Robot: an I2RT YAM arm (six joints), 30 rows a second.
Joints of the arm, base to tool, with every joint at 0 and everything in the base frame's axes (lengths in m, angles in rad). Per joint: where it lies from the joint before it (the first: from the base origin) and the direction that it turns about. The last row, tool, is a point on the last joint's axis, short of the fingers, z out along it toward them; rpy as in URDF.
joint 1: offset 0 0 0.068 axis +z
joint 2: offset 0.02 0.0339 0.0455 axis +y
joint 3: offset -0.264 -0.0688 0 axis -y
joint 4: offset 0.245 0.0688 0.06 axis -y
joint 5: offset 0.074 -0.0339 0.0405 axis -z
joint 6: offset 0.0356 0 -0.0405 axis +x
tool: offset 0 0 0 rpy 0 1.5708 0
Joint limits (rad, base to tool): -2.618..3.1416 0..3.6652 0..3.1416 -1.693..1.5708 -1.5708..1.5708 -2.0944..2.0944
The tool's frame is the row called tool.
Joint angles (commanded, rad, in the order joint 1, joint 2, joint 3, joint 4, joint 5, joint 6), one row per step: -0.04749, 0.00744, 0.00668, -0.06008, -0.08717, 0.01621; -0.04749, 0.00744, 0.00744, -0.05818, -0.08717, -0.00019; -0.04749, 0.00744, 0.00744, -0.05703, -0.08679, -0.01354; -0.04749, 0.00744, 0.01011, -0.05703, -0.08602, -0.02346; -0.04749, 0.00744, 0.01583, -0.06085, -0.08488, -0.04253; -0.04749, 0.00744, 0.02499, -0.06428, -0.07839, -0.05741; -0.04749, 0.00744, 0.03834, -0.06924, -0.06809, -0.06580
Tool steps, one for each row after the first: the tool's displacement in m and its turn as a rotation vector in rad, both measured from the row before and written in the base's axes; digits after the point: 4 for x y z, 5 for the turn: 0.0000, 0.0000, 0.0005, -0.01648, -0.00331, 0.00097; 0.0000, 0.0000, 0.0001, -0.01339, -0.00168, 0.00039; -0.0001, 0.0000, 0.0009, -0.01007, -0.00305, -0.00022; -0.0003, 0.0000, 0.0016, -0.01918, -0.00262, -0.00012; -0.0005, -0.0002, 0.0029, -0.01545, -0.00622, -0.00575; -0.0008, -0.0003, 0.0042, -0.00922, -0.00858, -0.00993
